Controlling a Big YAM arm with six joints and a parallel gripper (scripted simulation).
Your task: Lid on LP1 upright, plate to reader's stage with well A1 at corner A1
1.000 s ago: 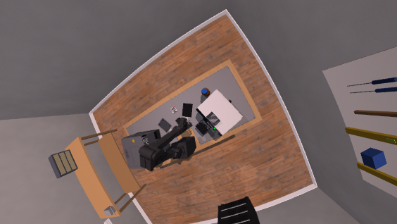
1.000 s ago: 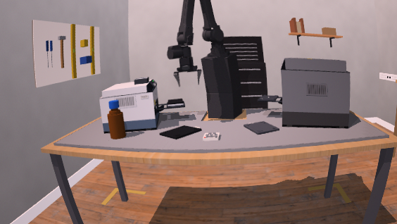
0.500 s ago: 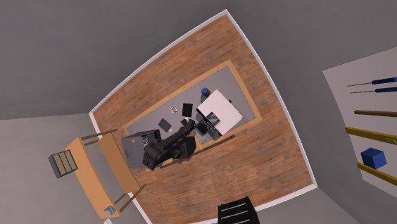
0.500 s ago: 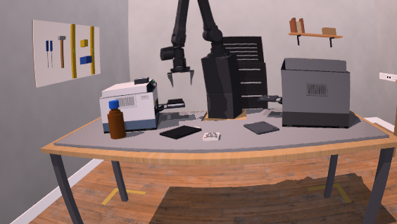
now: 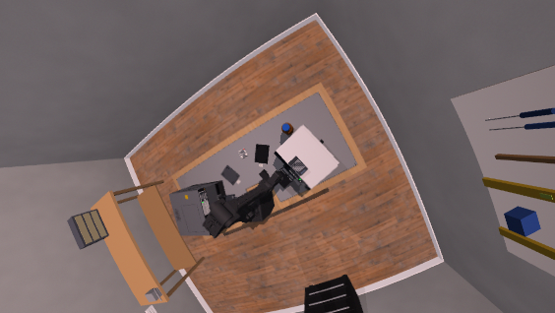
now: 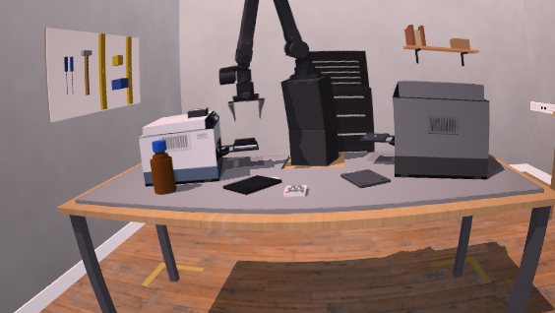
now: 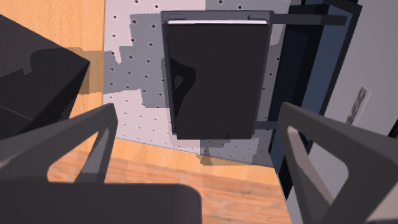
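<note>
Right now the lid is 3 cm behind my hand, 3 cm to the right of it and 10 cm below it. Round my hand: brown capped bottle 34 cm ahead, 20 cm to the right, 9 cm below; then multi-well plate 3 cm behind, 3 cm to the right, 11 cm below; then flat black pad 23 cm ahead, 9 cm to the left, 20 cm below.
</note>
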